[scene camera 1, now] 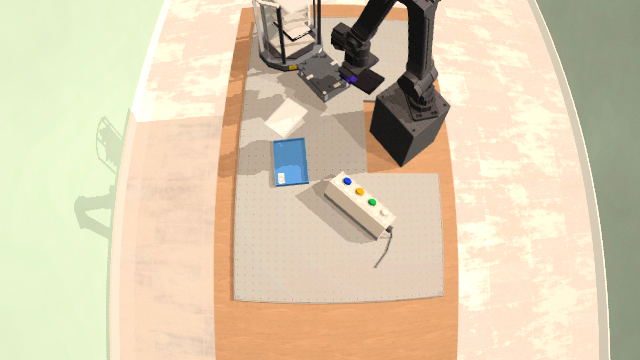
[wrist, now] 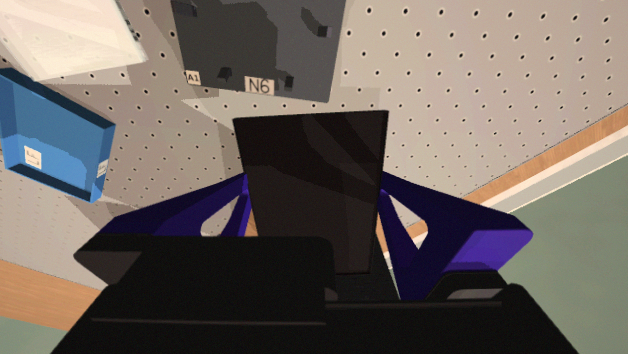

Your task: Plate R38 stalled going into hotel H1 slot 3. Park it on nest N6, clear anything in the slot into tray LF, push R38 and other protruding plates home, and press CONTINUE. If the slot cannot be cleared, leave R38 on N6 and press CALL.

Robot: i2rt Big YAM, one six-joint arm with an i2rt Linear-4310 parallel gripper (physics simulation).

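Frame: origin at the arm's base, x left, y down, z back, level; metres.
Where they show: gripper, between the fingertips: (scene camera 1: 357,76) (wrist: 314,177); arm's base, origin of its link: (scene camera 1: 420,101).
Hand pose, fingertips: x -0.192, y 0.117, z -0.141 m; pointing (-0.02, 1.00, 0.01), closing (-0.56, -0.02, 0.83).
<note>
Each offset is from my fingertips to the top centre of the thing. "spot": to the spot under its first point. Level surfaces: height alone.
My gripper (scene camera 1: 356,76) (wrist: 314,177) is shut on a dark rectangular plate {dx +0.015, dy -0.029, dz +0.011 m} (scene camera 1: 370,83) (wrist: 312,150), whose number is unreadable; it is held above the table, beside nest N6. Nest N6 {dx -0.083, dy +0.050, dz -0.097 m} (scene camera 1: 320,72) (wrist: 235,42) is a dark block with small corner stops and no plate on it. Hotel H1 {spot: dx -0.160, dy -0.068, dz -0.228 m} (scene camera 1: 281,40) stands at the back left, cut off by the view's top; several light plates show inside, and a dark-edged plate {dx -0.249, dy -0.043, dz -0.178 m} (scene camera 1: 300,34) sits askew. Its slot numbers are unreadable. Blue tray LF {dx +0.213, dy +0.109, dz -0.267 m} (scene camera 1: 291,152) (wrist: 45,120) is empty. The button box {dx +0.407, dy +0.042, dz -0.085 m} (scene camera 1: 352,207) has blue, yellow, green and white buttons.
A pale flat piece {dx +0.049, dy +0.112, dz -0.256 m} (scene camera 1: 286,117) (wrist: 75,35) lies between nest N6 and the blue tray. The arm's black base (scene camera 1: 400,127) stands at the right. A cable {spot: dx +0.563, dy +0.120, dz -0.025 m} (scene camera 1: 388,250) runs from the button box over the perforated board {dy +0.126 m} (scene camera 1: 300,270).
</note>
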